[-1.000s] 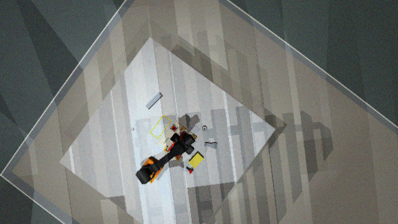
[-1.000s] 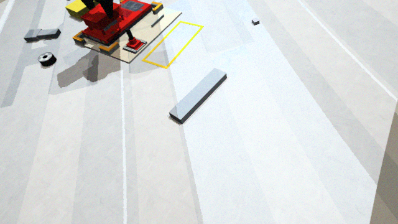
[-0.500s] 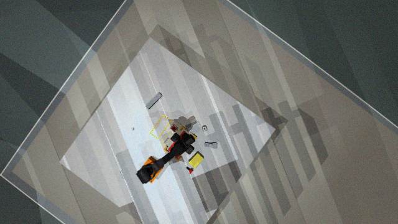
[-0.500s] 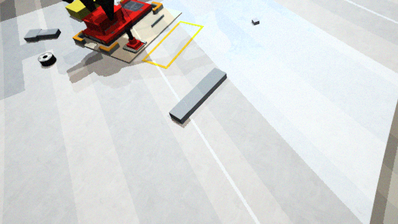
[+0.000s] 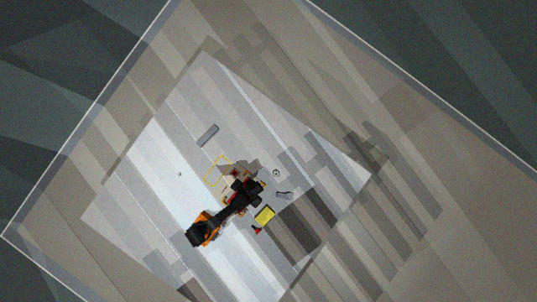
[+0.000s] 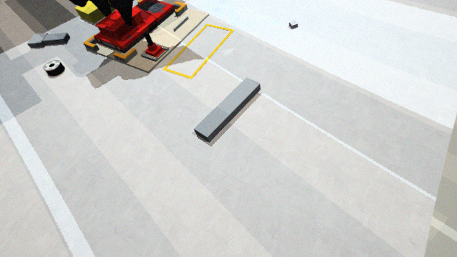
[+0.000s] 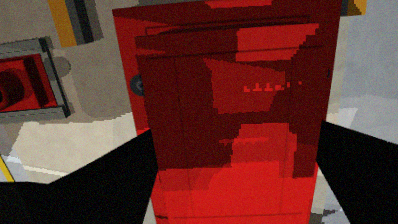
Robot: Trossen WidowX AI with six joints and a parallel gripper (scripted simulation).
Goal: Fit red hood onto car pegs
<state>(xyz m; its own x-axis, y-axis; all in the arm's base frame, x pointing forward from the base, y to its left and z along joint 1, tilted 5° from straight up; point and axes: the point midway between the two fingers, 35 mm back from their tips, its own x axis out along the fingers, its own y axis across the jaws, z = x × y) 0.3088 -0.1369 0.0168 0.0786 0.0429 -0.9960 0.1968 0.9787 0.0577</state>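
Right now my gripper tip is right at the red hood. Also, from my gripper tip: small base 5 cm ahead, 12 cm to the left, 1 cm below; then grey engine block 1 cm to the left, 2 cm below; then yellow block 9 cm behind, 16 cm to the right, 3 cm below.
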